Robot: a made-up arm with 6 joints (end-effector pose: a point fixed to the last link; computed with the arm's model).
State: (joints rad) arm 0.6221 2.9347 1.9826 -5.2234 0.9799 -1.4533
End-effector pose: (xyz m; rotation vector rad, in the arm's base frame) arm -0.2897 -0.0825 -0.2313 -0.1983 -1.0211 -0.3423
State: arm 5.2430 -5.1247 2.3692 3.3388 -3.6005 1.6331
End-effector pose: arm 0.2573 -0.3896 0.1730 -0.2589 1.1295 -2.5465
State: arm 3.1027 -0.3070 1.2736 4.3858 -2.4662 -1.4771
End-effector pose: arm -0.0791 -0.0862 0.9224 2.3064 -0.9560 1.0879
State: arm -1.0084 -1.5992 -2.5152 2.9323 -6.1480 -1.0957
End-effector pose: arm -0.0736 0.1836 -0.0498 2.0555 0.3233 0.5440
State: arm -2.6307 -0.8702 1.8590 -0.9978 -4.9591 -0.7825
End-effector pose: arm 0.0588 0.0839 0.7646 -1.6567 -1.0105 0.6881
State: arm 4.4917 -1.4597 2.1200 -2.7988 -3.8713 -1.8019
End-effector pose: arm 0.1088 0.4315 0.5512 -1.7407 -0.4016 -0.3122
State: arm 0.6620 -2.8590 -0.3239 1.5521 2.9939 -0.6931
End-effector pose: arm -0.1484 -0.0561 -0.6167 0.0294 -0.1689 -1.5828
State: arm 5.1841 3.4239 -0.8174 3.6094 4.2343 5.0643
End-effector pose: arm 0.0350 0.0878 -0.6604 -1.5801 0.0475 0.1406
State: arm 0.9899 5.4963 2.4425 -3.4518 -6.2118 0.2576
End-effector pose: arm -0.0031 0.0592 0.5949 -1.6124 -0.9482 -1.6314
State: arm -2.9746 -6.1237 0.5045 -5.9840 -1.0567 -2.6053
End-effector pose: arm -0.2799 -0.0559 1.1661 -0.1578 0.4389 0.8873
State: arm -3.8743 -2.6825 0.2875 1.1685 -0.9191 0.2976
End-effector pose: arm 0.4147 -0.3240 -0.6384 -1.3581 1.8407 -0.0450
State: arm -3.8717 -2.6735 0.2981 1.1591 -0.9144 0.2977
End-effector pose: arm 0.4234 -0.3307 -0.6314 -1.3763 1.8327 -0.0679
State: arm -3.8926 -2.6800 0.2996 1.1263 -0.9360 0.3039
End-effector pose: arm 0.4105 -0.3338 -0.6352 -1.3875 1.8380 -0.0424
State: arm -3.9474 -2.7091 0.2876 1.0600 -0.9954 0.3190
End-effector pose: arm 0.3665 -0.3290 -0.6538 -1.3832 1.8609 0.0576
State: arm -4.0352 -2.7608 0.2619 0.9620 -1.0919 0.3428
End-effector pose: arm 0.2940 -0.3080 -0.6830 -1.3472 1.8901 0.2387
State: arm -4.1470 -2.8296 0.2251 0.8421 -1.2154 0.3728
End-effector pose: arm 0.2065 -0.2630 -0.7129 -1.2639 1.9015 0.4845
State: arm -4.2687 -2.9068 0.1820 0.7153 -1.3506 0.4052
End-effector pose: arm 0.1232 -0.1945 -0.7339 -1.1342 1.8701 0.7554
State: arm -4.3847 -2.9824 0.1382 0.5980 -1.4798 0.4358
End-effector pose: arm 0.0603 -0.1144 -0.7417 -0.9820 1.7915 1.0029
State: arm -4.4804 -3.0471 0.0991 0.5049 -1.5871 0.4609
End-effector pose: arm 0.0227 -0.0396 -0.7390 -0.8411 1.6875 1.1922
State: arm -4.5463 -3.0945 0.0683 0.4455 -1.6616 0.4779
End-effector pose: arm 0.0050 0.0172 -0.7322 -0.7352 1.5923 1.3123
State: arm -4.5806 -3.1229 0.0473 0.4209 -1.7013 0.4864
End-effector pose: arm -0.0013 0.0518 -0.7264 -0.6697 1.5303 1.3719
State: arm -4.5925 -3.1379 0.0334 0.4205 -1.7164 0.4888
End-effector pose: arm -0.0031 0.0706 -0.7232 -0.6324 1.4988 1.3940
